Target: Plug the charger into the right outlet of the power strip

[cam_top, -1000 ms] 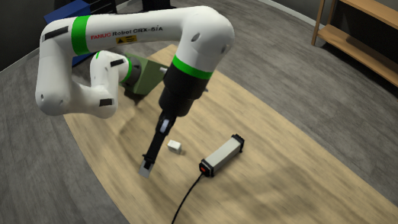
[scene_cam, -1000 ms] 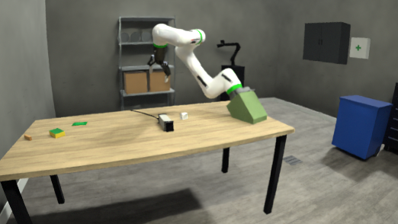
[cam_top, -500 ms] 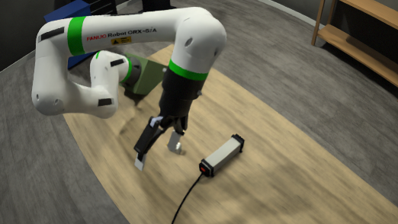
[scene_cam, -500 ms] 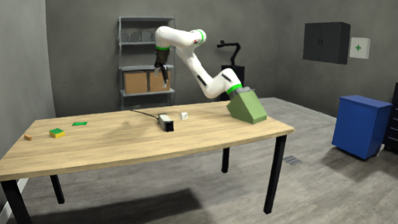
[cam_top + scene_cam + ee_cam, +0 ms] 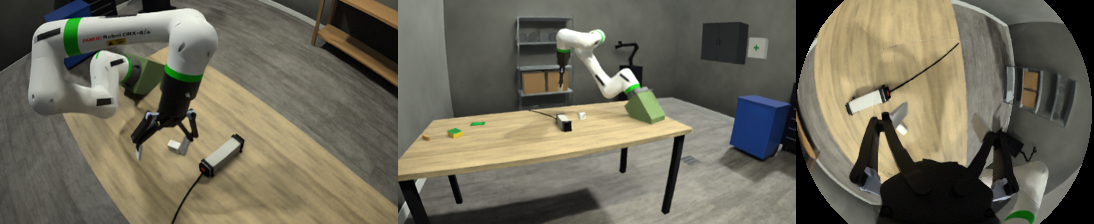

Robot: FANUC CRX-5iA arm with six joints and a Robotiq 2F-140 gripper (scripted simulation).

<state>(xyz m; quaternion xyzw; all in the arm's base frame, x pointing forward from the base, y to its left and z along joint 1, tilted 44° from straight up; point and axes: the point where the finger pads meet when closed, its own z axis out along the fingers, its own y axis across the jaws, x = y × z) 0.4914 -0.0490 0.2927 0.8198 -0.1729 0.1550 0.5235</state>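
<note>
Right now my hand is 21 cm above the white charger, 13 cm to the right of it and 11 cm past it. From my hand the other things lie so: power strip (22 cm to the left, 21 cm below, 8 cm ahead); then yellow-green sponge (76 cm ahead, 22 cm below, 7 cm to the left); then flat green piece (61 cm ahead, 23 cm below, 9 cm to the right).
</note>
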